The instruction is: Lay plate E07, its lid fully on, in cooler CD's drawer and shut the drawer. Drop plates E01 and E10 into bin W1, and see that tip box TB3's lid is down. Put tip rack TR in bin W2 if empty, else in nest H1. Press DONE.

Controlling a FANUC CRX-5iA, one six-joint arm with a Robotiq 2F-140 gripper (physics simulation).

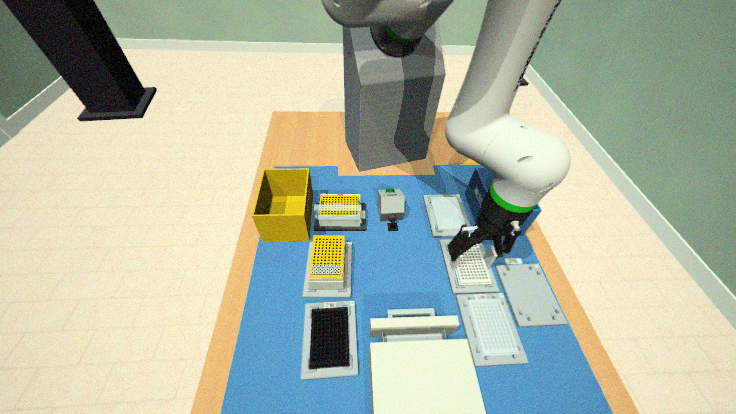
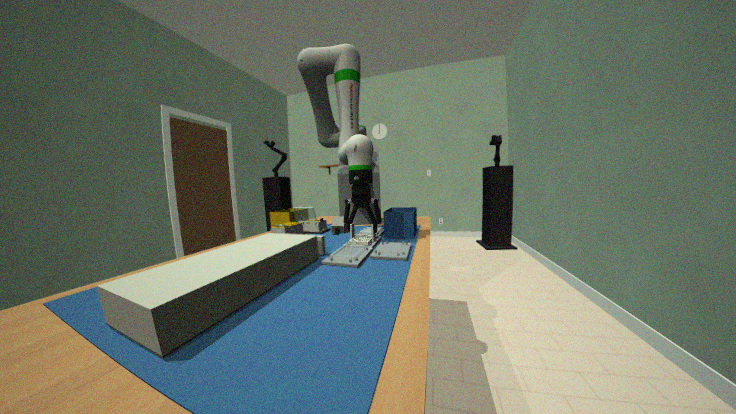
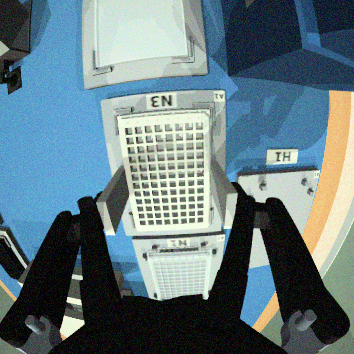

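Where they show: gripper, fingertip midpoint: (image 1: 468,264) (image 2: 363,240) (image 3: 167,176); arm's base at its link origin: (image 1: 395,29).
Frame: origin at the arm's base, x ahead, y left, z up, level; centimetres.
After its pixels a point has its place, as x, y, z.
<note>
My gripper (image 1: 473,255) @[53.4, 12.5, -40.4] (image 2: 362,232) @[53.4, 12.5, -40.4] (image 3: 167,176) @[53.4, 12.5, -40.4] is shut on a white plate with a grid of square holes (image 1: 474,269) @[55.5, 13.0, -39.5] (image 2: 363,239) @[56.1, 13.3, -39.2] (image 3: 167,172) @[52.5, 12.7, -39.2]; its pads meet the long sides. The plate sits in nest N3 (image 3: 114,145) @[49.2, 7.8, -40.5]. A clear plate (image 1: 493,326) @[70.2, 11.8, -40.2] (image 3: 181,275) @[68.2, 11.5, -39.3] lies in nest N1, and a black plate (image 1: 329,337) @[66.8, -26.8, -39.2] lies in another nest. A rack with yellow tips (image 1: 327,252) @[47.5, -25.3, -34.5] has some bare rows. A box of yellow tips (image 1: 339,211) @[39.6, -21.1, -28.3] has a pale panel at its front; its lid's position is unclear. The cooler (image 1: 424,378) @[79.0, -9.3, -33.4] (image 2: 221,272) @[104.1, -4.7, -33.4] has its drawer front (image 1: 414,325) @[68.7, -8.2, -34.7] slightly out.
Nest H1 (image 1: 532,294) @[64.1, 25.7, -40.6] (image 3: 285,200) @[59.4, 26.5, -40.6] is empty, beside N3. A pale lidded item (image 1: 447,213) @[35.7, 12.6, -39.8] (image 3: 140,30) @[38.8, 12.8, -39.8] lies in the nest behind. The blue bin (image 2: 400,223) @[45.2, 27.8, -34.9] stands close behind my gripper. The yellow bin (image 1: 283,226) @[37.6, -36.3, -34.5] and a grey box with a green button (image 1: 391,203) @[33.0, -5.1, -35.3] stand farther left.
</note>
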